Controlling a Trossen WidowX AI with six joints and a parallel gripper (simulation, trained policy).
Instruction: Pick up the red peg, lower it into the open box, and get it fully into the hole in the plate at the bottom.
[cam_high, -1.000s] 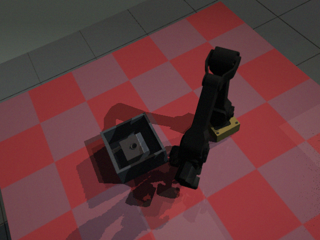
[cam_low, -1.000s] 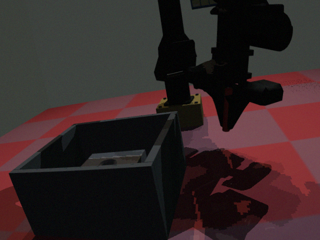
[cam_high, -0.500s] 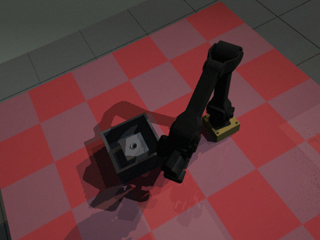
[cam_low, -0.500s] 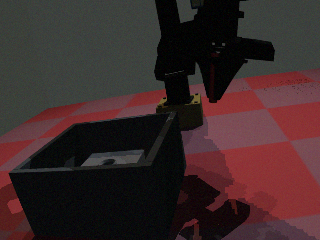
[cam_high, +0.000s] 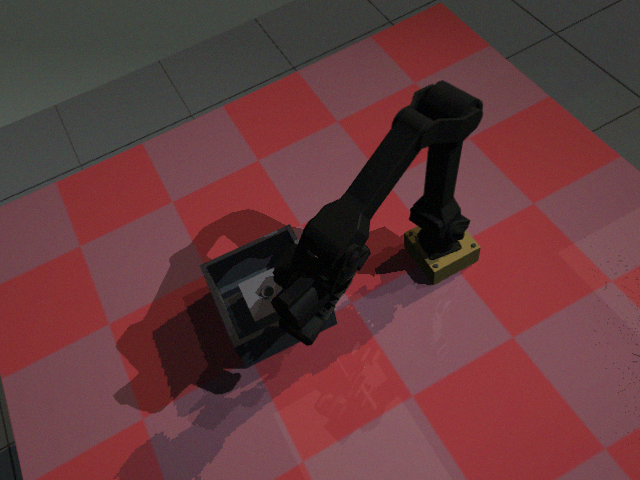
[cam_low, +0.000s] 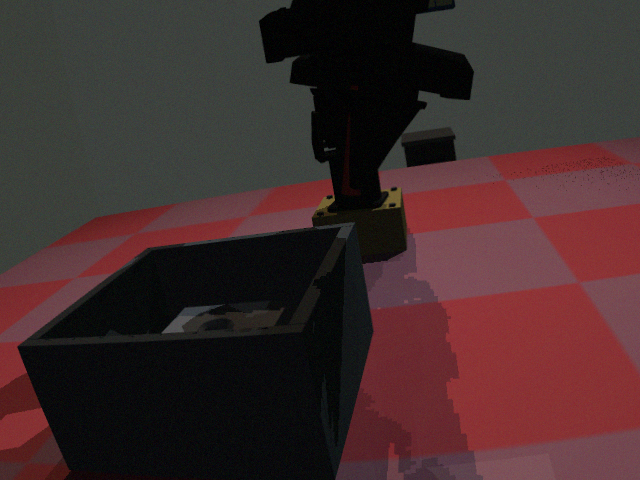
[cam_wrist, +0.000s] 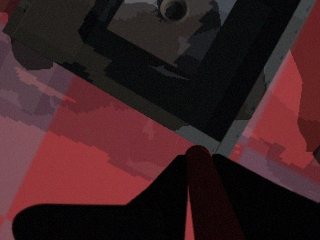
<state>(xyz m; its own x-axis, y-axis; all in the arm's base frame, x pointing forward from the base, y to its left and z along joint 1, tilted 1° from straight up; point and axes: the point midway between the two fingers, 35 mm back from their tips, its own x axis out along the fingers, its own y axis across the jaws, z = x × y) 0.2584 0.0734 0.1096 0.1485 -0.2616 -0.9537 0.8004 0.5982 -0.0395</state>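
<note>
Now: the red peg 1 cm to the left of my gripper tip and 3 cm above it. The rest, counted from my gripper tip: plate: 8 cm ahead, 10 cm to the right, 9 cm below; then dark box: 8 cm ahead, 10 cm to the right, 10 cm below.
</note>
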